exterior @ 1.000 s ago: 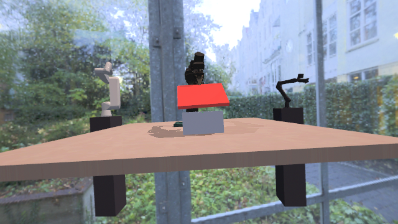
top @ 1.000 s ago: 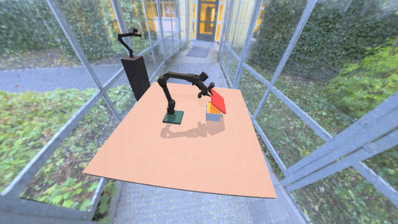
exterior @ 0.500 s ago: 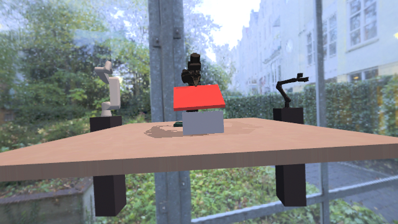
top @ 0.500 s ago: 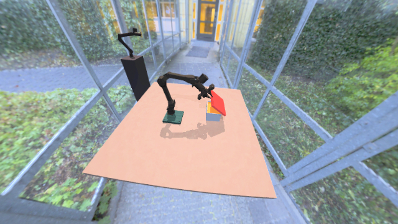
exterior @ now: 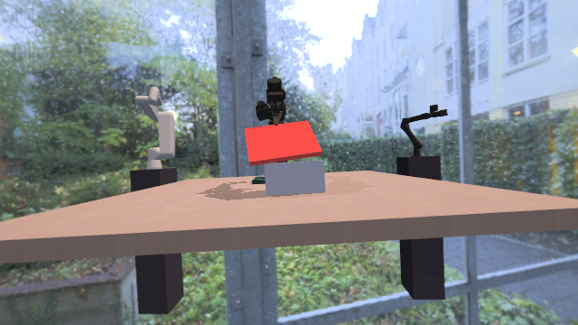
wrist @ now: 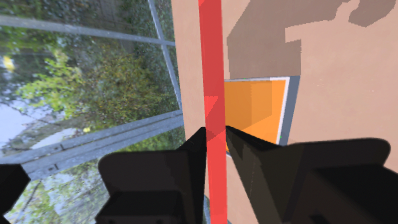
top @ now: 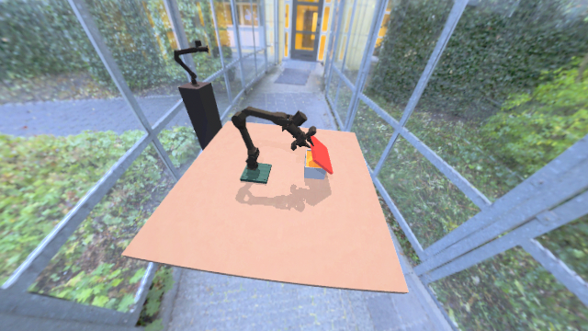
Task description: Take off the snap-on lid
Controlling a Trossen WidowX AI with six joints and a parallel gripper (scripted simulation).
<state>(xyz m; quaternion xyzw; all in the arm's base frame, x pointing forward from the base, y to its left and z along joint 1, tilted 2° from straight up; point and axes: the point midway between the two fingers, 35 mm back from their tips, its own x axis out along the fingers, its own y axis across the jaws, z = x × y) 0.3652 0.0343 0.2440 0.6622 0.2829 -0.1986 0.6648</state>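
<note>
The red lid lies 60 mm ahead of my gripper tip, 50 mm below it and 20 mm to the left of it. Round my gripper tip: grey storage box (180 mm below, 60 mm to the left, 30 mm ahead).
</note>
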